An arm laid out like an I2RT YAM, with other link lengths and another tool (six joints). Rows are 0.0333 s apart.
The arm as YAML. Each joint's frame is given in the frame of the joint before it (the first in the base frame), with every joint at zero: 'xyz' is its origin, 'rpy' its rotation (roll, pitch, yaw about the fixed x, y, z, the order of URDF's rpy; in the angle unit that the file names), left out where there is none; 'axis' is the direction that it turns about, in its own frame. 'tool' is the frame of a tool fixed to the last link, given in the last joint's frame.
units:
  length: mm
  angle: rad
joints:
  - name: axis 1
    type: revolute
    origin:
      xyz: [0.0, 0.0, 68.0]
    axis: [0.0, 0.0, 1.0]
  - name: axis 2
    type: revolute
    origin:
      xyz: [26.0, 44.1, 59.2]
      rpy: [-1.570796, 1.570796, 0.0]
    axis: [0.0, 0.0, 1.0]
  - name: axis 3
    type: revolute
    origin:
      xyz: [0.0, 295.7, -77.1]
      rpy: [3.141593, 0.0, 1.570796]
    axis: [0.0, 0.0, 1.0]
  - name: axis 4
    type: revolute
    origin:
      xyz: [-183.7, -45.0, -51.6]
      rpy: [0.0, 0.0, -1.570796]
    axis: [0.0, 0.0, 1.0]
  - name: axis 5
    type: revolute
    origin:
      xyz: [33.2, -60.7, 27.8]
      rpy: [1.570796, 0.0, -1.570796]
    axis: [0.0, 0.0, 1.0]
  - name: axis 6
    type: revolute
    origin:
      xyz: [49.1, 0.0, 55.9]
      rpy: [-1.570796, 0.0, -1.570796]
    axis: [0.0, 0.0, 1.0]
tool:
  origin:
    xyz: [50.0, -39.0, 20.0]
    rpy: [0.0, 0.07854, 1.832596]
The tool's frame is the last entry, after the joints.
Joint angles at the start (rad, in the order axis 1, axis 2, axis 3, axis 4, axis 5, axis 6): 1.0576 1.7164 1.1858 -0.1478 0.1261 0.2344
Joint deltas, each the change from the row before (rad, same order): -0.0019 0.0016 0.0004 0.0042 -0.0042 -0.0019; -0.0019 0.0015 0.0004 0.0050 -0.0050 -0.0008; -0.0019 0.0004 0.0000 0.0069 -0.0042 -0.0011; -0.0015 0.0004 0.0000 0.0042 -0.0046 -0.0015; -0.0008 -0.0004 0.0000 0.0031 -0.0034 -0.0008; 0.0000 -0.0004 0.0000 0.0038 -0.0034 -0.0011; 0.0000 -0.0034 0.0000 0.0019 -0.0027 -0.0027; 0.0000 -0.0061 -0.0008 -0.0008 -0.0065 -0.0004; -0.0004 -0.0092 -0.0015 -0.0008 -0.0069 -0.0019; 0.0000 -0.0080 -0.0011 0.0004 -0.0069 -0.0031; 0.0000 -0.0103 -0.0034 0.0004 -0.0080 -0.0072; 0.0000 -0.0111 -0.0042 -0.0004 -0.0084 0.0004; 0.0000 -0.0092 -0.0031 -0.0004 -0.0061 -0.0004; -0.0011 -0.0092 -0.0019 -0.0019 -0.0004 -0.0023; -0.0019 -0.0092 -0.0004 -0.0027 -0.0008 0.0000; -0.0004 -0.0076 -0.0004 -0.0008 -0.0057 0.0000
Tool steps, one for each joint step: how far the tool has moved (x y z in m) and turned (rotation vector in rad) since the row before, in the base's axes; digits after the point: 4 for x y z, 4 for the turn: 0.0006 0.0004 0.0000 0.0030 -0.0003 0.0026; 0.0006 0.0005 0.0001 0.0045 0.0003 0.0025; 0.0007 0.0005 0.0005 0.0064 -0.0016 0.0021; 0.0004 0.0002 0.0003 0.0040 -0.0004 0.0030; 0.0001 0.0002 0.0004 0.0037 -0.0004 0.0024; -0.0001 0.0003 0.0005 0.0041 -0.0010 0.0034; -0.0003 -0.0003 0.0011 0.0041 -0.0029 0.0038; -0.0010 -0.0008 0.0017 0.0057 0.0009 0.0054; -0.0012 -0.0014 0.0024 0.0071 -0.0011 0.0063; -0.0011 -0.0011 0.0022 0.0069 -0.0021 0.0074; -0.0015 -0.0019 0.0021 0.0053 -0.0044 0.0107; -0.0018 -0.0019 0.0024 0.0082 0.0013 0.0066; -0.0014 -0.0015 0.0020 0.0065 -0.0001 0.0052; -0.0006 -0.0017 0.0019 0.0037 -0.0041 0.0005; -0.0003 -0.0016 0.0023 0.0055 -0.0027 -0.0012; -0.0010 -0.0011 0.0022 0.0071 -0.0004 0.0043
